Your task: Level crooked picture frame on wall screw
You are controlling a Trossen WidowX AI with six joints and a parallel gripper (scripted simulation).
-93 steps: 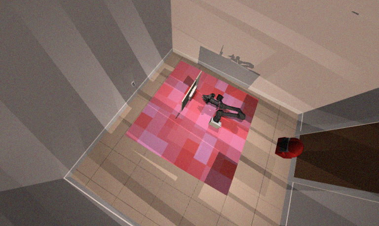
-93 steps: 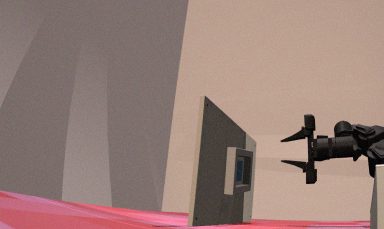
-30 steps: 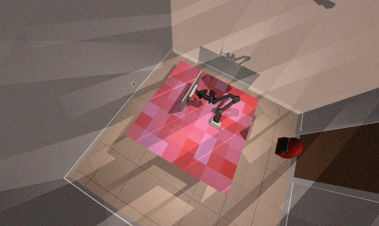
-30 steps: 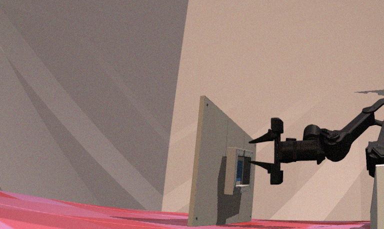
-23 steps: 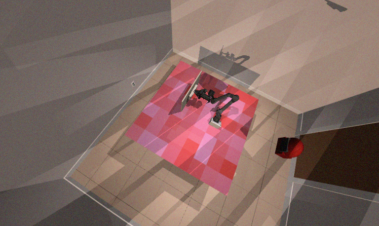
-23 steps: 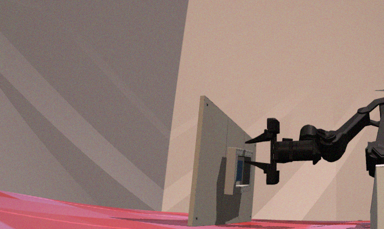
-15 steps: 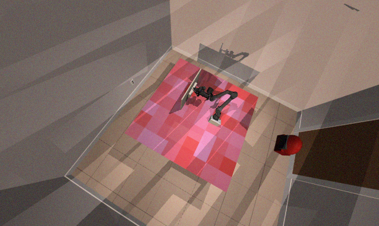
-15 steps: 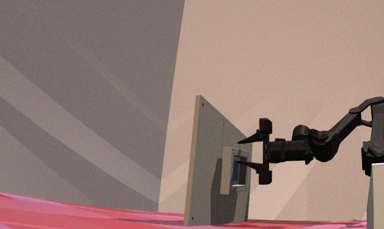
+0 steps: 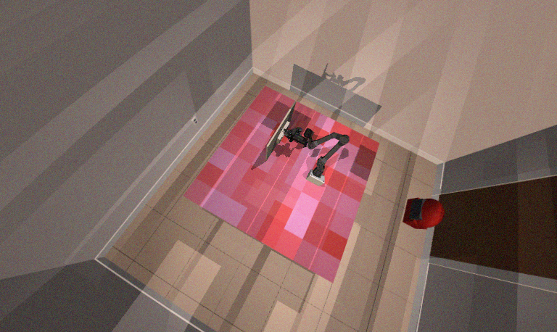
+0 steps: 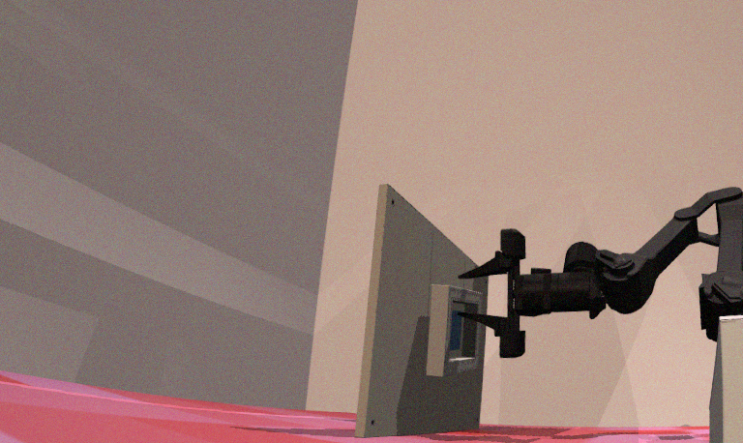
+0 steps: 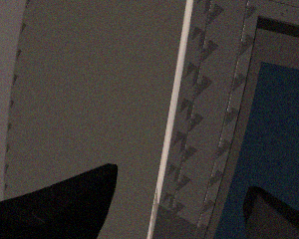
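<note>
The picture frame is 50 mm below my gripper tip, 10 mm to the right of it and 10 mm ahead of it. Also, from my gripper tip: wall panel: 60 mm below, 20 mm ahead, 10 mm to the right.
</note>
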